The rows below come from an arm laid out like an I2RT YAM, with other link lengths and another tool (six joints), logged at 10 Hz.
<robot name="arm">
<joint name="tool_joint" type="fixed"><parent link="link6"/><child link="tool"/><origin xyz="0.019 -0.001 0.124" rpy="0 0.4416 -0.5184"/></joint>
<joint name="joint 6" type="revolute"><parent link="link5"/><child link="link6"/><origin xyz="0.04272 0 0.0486" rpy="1.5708 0 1.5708"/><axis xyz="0 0 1"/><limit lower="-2.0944" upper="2.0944"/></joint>
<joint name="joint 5" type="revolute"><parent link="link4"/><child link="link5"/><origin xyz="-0.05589 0.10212 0.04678" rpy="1.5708 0 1.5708"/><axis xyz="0 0 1"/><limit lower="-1.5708" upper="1.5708"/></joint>
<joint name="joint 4" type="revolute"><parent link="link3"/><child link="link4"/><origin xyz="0.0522 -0.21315 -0.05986" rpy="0 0 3.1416"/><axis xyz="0 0 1"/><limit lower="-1.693" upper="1.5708"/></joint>
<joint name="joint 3" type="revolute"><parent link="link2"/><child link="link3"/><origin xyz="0 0.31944 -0.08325" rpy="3.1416 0 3.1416"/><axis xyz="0 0 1"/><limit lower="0" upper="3.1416"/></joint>
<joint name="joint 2" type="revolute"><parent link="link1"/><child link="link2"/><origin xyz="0.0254 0.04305 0.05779" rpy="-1.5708 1.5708 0"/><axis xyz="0 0 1"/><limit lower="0" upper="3.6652"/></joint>
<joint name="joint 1" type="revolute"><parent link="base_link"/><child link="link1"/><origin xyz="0 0 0.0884" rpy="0 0 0"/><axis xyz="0 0 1"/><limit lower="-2.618" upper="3.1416"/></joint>
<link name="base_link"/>
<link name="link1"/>
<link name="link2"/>
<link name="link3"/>
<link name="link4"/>
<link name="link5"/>
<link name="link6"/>
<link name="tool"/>
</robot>
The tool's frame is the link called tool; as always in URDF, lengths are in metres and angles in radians.
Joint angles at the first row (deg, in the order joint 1, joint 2, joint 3, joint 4, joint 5, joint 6):
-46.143, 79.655, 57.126, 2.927, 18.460, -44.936
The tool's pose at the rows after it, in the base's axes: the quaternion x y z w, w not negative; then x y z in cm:
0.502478 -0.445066 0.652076 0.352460 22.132 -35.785 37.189
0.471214 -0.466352 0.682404 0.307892 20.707 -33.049 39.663
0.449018 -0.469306 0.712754 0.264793 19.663 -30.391 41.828
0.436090 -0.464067 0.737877 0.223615 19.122 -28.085 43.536
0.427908 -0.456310 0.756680 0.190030 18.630 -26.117 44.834
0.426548 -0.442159 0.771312 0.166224 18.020 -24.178 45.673
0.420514 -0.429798 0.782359 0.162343 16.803 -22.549 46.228
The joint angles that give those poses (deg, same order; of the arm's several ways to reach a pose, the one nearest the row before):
-46.055, 75.073, 57.479, -2.256, 16.969, -40.445
-46.056, 68.397, 57.921, -6.758, 13.369, -34.993
-46.056, 62.503, 57.919, -9.399, 9.237, -31.649
-45.966, 58.105, 58.183, -11.246, 5.029, -29.360
-45.966, 54.590, 58.448, -12.742, 1.424, -27.777
-45.880, 51.075, 58.185, -14.147, -1.562, -27.509
-45.793, 47.216, 57.395, -15.377, -2.285, -27.946

